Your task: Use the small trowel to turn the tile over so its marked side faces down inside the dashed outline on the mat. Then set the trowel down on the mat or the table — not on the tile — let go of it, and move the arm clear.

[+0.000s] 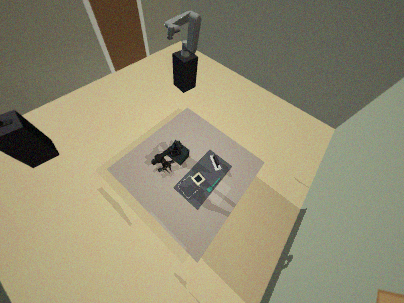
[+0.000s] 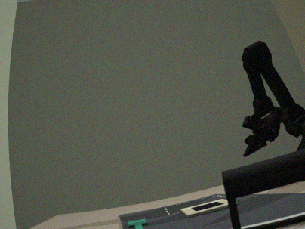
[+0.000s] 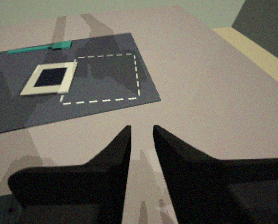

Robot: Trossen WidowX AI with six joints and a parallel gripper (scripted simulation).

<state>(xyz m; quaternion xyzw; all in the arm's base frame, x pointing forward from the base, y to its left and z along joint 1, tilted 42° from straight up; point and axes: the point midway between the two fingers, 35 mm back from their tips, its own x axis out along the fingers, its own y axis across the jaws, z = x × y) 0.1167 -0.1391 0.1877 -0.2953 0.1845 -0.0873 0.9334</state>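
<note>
Now: the tile 220 mm ahead of my gripper tip, 210 mm to the left of it and 100 mm below it. The rest, counted from my gripper tip: dark mat: 240 mm ahead, 280 mm to the left, 130 mm below.
</note>
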